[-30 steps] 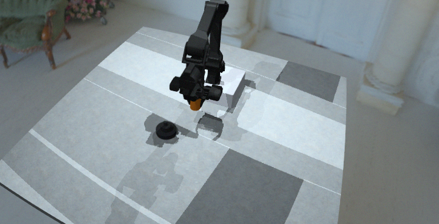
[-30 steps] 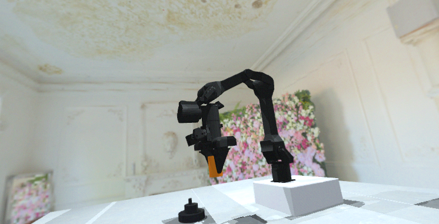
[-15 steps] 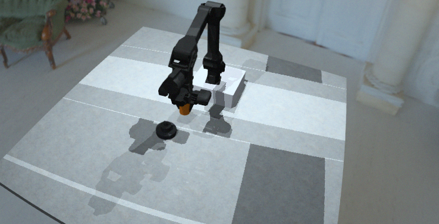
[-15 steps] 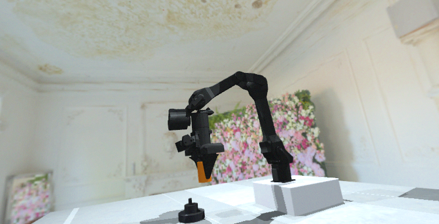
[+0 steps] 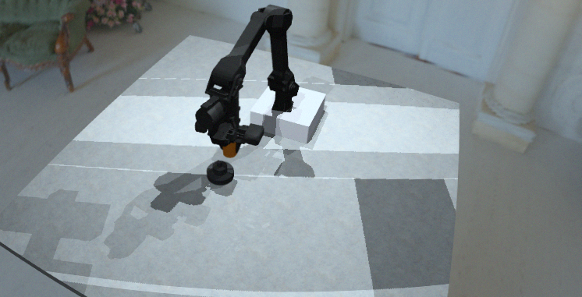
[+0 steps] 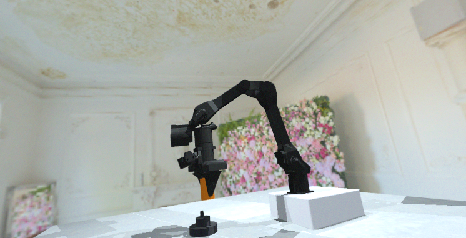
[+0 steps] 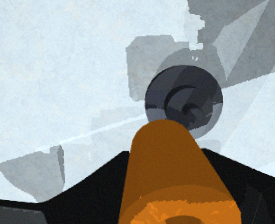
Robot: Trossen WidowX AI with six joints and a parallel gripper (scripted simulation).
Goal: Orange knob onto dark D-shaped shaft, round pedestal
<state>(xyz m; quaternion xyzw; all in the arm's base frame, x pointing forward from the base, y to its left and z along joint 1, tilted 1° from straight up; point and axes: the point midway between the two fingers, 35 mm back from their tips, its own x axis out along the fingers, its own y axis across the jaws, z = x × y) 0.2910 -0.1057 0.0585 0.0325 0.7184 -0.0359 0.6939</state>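
My gripper tip is 70 mm above the pedestal, 30 mm to the left of it and 10 mm short of it. The rest, counted from my gripper tip: orange knob: 20 mm above.
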